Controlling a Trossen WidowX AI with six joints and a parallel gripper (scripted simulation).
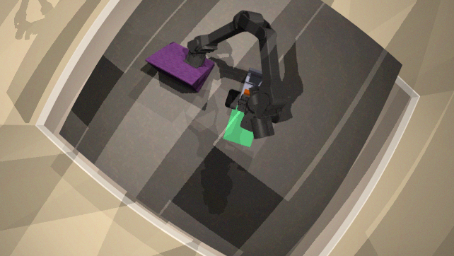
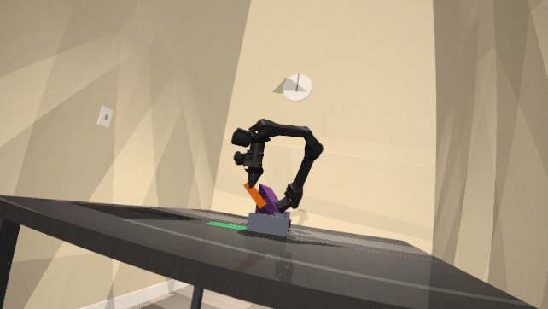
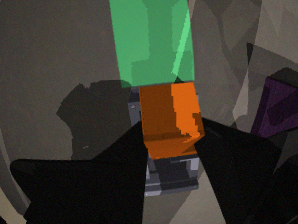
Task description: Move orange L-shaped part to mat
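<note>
The green mat lies 10 mm ahead of my gripper tip, 70 mm to the right of it and 170 mm below it. Also, from my gripper tip: orange L-shaped part: 20 mm behind, 30 mm to the left, 30 mm below.
</note>
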